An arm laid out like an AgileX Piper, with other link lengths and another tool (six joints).
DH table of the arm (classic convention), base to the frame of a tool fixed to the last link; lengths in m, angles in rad. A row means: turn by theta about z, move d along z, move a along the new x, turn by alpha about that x. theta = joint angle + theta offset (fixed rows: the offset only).
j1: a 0, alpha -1.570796, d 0.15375, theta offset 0
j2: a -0.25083, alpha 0, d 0, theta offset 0.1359
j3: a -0.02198, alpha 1.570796, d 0, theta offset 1.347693
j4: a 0, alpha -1.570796, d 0.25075, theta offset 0
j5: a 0, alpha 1.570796, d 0, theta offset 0
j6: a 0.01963, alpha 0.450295, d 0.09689, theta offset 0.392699
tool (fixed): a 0, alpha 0, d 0.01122, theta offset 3.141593
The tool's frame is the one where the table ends.
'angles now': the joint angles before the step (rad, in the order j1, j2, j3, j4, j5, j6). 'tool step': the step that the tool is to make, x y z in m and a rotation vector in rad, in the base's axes. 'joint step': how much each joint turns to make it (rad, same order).
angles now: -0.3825, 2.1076, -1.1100, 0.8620, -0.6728, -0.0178
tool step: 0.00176, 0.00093, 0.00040, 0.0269, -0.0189, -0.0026
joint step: 0.0000, 0.0000, -0.0053, 0.0000, 0.0165, 0.0277
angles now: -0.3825, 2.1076, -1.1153, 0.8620, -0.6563, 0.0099
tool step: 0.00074, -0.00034, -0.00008, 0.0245, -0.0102, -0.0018
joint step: -0.0041, 0.0000, -0.0047, -0.0001, 0.0198, 0.0184
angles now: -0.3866, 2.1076, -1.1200, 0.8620, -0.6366, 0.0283
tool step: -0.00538, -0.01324, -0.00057, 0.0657, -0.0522, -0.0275
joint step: -0.0498, 0.0000, 0.0000, -0.0635, 0.0427, 0.1181
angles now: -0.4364, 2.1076, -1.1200, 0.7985, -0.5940, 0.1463
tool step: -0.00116, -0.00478, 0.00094, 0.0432, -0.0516, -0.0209
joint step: -0.0193, 0.0000, 0.0000, -0.0404, 0.0131, 0.0958
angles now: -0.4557, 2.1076, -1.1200, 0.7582, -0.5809, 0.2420
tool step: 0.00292, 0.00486, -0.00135, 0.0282, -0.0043, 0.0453
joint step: 0.0000, 0.0000, 0.0000, -0.0685, 0.0392, 0.0590
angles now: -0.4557, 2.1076, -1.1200, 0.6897, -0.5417, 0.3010
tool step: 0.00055, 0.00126, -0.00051, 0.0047, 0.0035, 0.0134
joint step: 0.0000, 0.0000, 0.0000, -0.0169, 0.0106, 0.0094
